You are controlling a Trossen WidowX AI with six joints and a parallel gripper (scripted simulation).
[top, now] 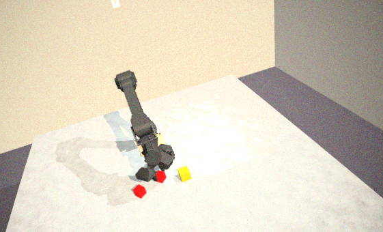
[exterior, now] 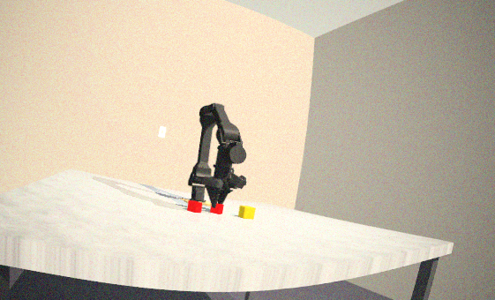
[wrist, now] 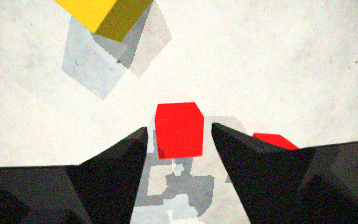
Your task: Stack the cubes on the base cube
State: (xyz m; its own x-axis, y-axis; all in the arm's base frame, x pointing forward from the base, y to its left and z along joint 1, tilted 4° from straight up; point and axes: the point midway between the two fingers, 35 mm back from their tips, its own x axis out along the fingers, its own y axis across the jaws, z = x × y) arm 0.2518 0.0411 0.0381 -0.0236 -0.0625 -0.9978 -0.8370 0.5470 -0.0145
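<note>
My gripper tip is 100 mm to the right of the yellow cube and 20 mm short of it.
</note>
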